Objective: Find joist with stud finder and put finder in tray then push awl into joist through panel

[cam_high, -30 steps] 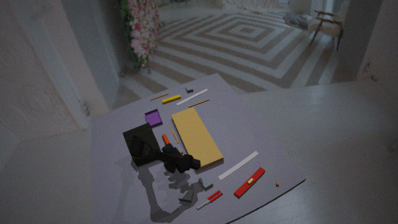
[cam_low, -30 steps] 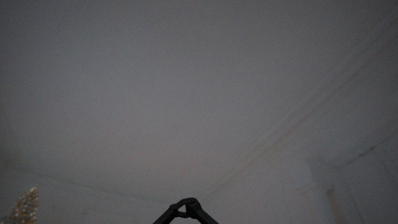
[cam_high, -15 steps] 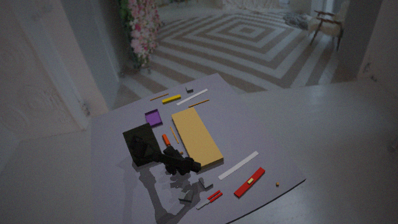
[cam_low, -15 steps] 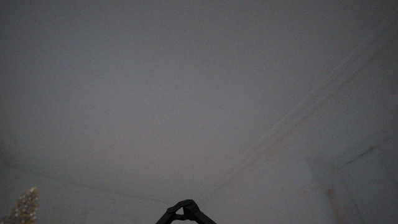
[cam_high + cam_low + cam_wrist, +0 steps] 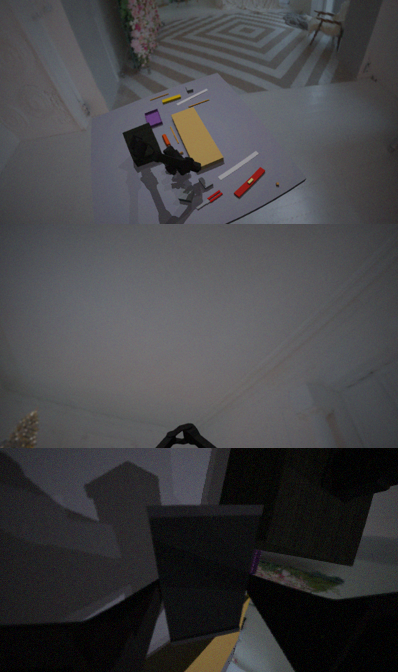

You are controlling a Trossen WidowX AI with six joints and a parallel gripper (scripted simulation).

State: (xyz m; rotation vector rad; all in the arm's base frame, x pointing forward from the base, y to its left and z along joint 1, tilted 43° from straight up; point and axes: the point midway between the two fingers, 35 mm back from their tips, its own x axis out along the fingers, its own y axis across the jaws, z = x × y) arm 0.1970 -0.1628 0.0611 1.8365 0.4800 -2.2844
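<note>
Now: the stud finder 20 mm to the left of my gripper tip and 20 mm below it. The rest, counted from my gripper tip: purple tray (50 mm behind, 460 mm to the left, 30 mm below); then red level (370 mm ahead, 330 mm to the right, 30 mm below); then yellow bar (140 mm ahead, 630 mm to the left, 40 mm below).
</note>
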